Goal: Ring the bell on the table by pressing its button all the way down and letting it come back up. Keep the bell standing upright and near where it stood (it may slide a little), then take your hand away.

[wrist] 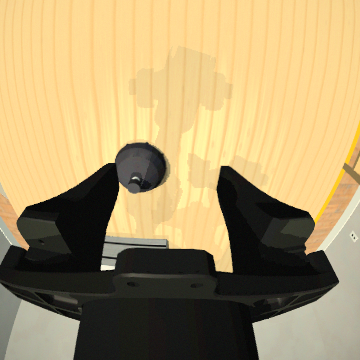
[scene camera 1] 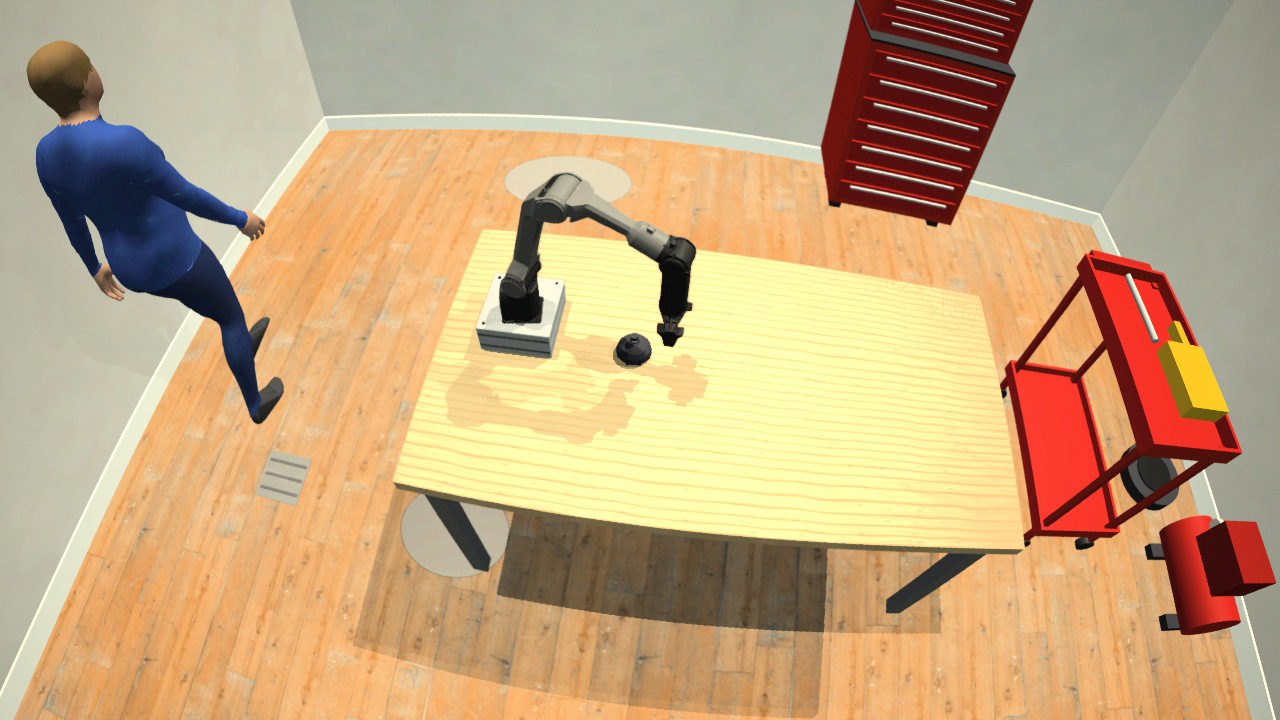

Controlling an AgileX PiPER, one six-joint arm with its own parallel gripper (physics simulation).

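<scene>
A dark, dome-shaped bell (scene camera 1: 632, 350) (wrist: 140, 165) stands upright on the wooden table (scene camera 1: 805, 420) (wrist: 280, 65). Its small button (scene camera 1: 633, 339) (wrist: 134, 184) is on top. My gripper (scene camera 1: 669, 341) (wrist: 167, 176) is open and empty, pointing down above the table. In the scene view it is to the right of the bell, apart from it. In the wrist view the bell shows close beside the left fingertip, left of the middle between the fingers. Whether the button is at full height is too small to tell.
The arm's white and grey base block (scene camera 1: 519, 326) (wrist: 140, 244) stands on the table left of the bell. A person in blue (scene camera 1: 120, 205) stands on the floor left of the table. A red cart (scene camera 1: 1129, 385) is at the table's right, and a red drawer cabinet (scene camera 1: 845, 116) stands behind.
</scene>
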